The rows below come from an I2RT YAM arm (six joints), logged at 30 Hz.
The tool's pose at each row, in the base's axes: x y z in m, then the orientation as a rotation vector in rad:
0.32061 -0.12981 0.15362 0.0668 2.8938 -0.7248
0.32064 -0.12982 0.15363 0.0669 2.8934 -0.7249
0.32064 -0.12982 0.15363 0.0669 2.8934 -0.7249
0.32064 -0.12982 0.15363 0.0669 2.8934 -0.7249
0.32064 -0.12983 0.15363 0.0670 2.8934 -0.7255
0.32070 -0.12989 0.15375 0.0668 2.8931 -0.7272
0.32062 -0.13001 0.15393 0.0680 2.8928 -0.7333
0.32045 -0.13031 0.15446 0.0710 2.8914 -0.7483
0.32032 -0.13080 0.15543 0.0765 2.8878 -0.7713
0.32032 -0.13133 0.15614 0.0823 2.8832 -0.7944
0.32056 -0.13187 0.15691 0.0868 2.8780 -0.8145
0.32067 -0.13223 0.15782 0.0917 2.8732 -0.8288
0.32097 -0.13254 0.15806 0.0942 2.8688 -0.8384
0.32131 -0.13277 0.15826 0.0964 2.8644 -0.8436
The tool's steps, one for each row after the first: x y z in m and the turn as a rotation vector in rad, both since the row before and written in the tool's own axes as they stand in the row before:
-0.00003 -0.00001 0.00000 0.0001 -0.0003 0.0001
0.00000 0.00000 0.00000 0.0000 0.0000 0.0000
0.00000 0.00000 0.00000 0.0000 0.0000 0.0000
0.00000 -0.00001 0.00000 0.0004 0.0001 0.0000
-0.00008 -0.00010 -0.00007 0.0011 0.0000 -0.0002
0.00005 -0.00020 -0.00011 0.0041 0.0012 0.0002
0.00008 -0.00053 -0.00034 0.0101 0.0024 0.0006
-0.00003 -0.00090 -0.00062 0.0157 0.0027 0.0018
-0.00012 -0.00081 -0.00034 0.0160 0.0020 0.0022
-0.00037 -0.00083 -0.00035 0.0140 0.0006 0.0018
-0.00026 -0.00077 -0.00056 0.0102 -0.0001 0.0027
-0.00034 -0.00036 0.00000 0.0070 -0.0013 0.0016
-0.00037 -0.00026 0.00000 0.0042 -0.0024 0.0019

